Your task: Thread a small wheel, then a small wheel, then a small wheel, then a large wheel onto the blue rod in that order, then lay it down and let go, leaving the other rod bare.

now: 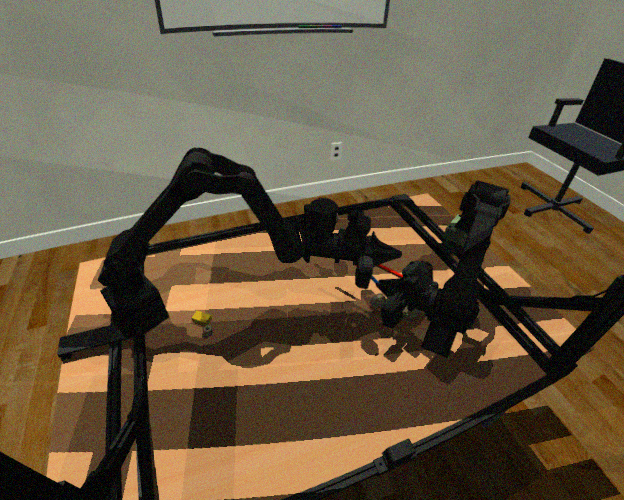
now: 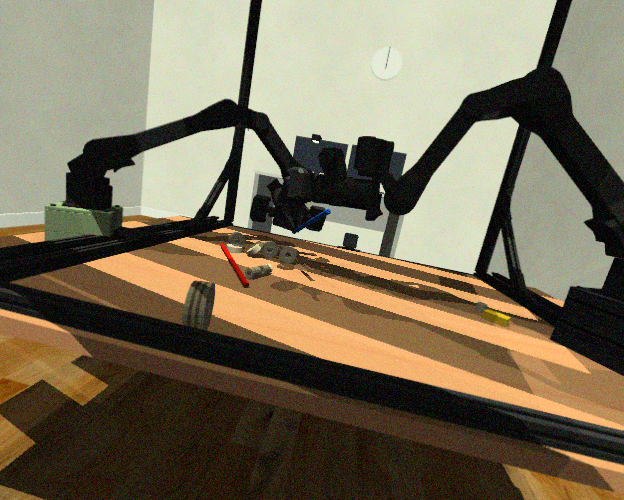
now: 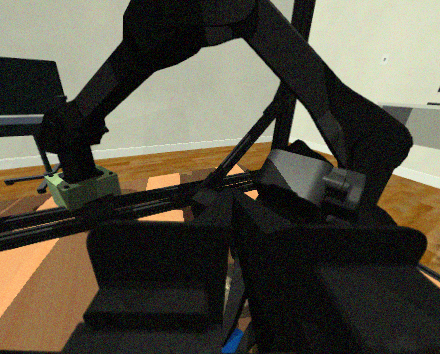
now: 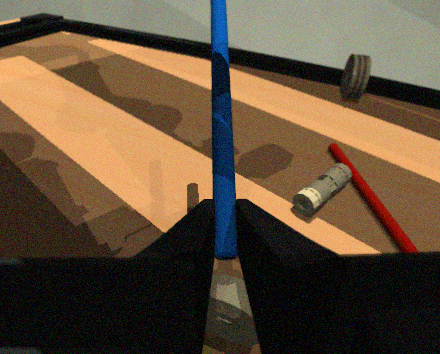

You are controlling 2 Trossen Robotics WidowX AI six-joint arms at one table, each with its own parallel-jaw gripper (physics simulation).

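Frame: origin at the left arm's base, x left, y back, z up, level; millimetres.
Where they show: left gripper, fingertip midpoint: [image 1: 401, 254] [image 2: 289, 185] [image 3: 230, 195]; right gripper, fingertip midpoint: [image 1: 377, 282] [image 2: 296, 230] [image 3: 228, 352] [image 4: 224, 210]; left arm's base, origin of the base link: [image 1: 128, 290]; right arm's base, origin of the base link: [image 1: 467, 226] [image 2: 88, 206] [image 3: 81, 174].
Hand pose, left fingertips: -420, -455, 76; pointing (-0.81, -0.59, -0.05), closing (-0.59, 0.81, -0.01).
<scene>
Each offset is from my left fingertips to the top centre of the thing, as dx, dy, dz. "spot": to the spot under its first point.
My right gripper [image 4: 224, 210] [image 2: 295, 218] is shut on the lower end of the blue rod [image 4: 222, 140] [image 2: 311, 220] [image 1: 374, 281] and holds it above the table. My left gripper [image 3: 230, 195] [image 1: 393, 254] is shut and empty, close beside the right gripper, with the blue rod's tip @[spot: +24, +24, -93] [image 3: 232, 341] below it. Small grey wheels @[-13, +33, -168] [image 2: 288, 255] @[-54, -14, -155] [image 2: 270, 249] @[-98, -94, -158] [image 2: 237, 239] lie on the table under the grippers. The large wheel @[+331, -170, -119] [image 2: 198, 304] [image 4: 355, 76] stands on edge near the table's border. The red rod @[+59, -110, -167] [image 2: 235, 265] [image 4: 366, 191] [image 1: 389, 270] lies flat.
A grey cylinder @[+125, -65, -157] [image 2: 258, 271] [image 4: 322, 189] lies beside the red rod. A yellow block @[+303, +352, -161] [image 1: 201, 317] [image 2: 496, 316] with a small dark part next to it lies far off on the table. Black frame rails [image 1: 399, 451] border the table.
</scene>
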